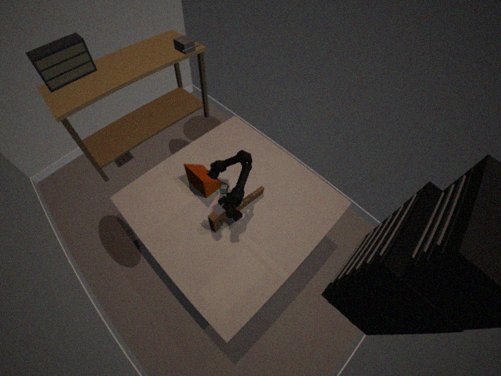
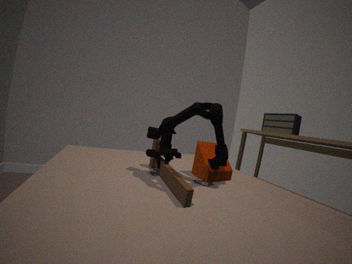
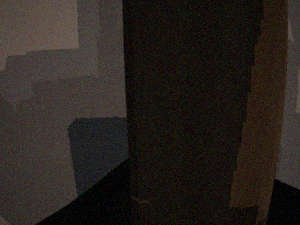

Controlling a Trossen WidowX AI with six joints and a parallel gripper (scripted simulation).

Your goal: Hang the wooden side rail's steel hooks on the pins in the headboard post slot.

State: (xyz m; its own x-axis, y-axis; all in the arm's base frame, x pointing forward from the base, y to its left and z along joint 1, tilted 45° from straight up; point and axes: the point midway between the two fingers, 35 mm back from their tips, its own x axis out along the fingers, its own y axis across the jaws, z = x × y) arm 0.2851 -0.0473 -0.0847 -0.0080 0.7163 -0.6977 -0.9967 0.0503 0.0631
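Now: the headboard post 10 mm behind my gripper tip, 130 mm to the right of it and 40 mm above it.
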